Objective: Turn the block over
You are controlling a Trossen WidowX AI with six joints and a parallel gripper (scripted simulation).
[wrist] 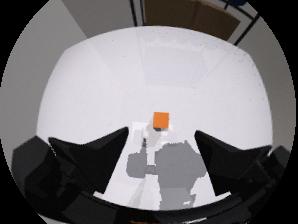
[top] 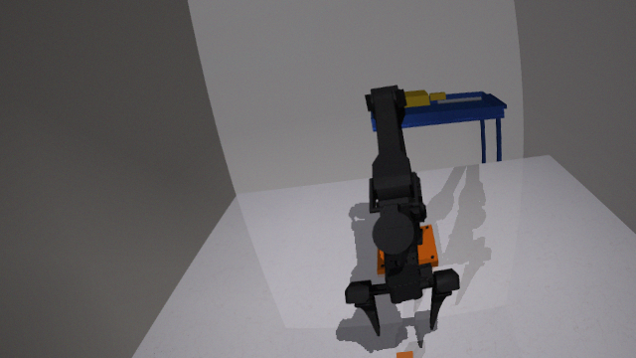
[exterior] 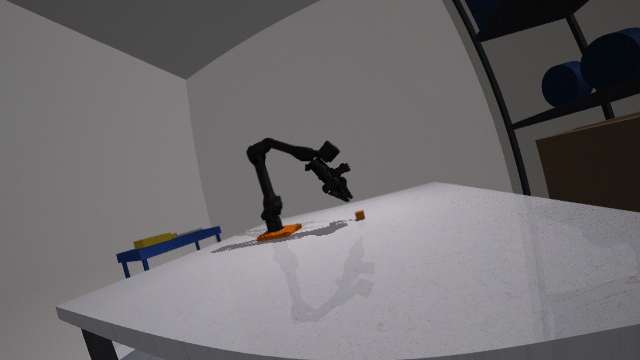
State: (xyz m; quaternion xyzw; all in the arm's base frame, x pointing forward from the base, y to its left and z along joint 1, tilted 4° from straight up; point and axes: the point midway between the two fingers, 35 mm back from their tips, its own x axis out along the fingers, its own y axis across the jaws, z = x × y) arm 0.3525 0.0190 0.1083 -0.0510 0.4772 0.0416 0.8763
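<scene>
The block is 7 cm below my gripper tip and 1 cm ahead of it.
</scene>
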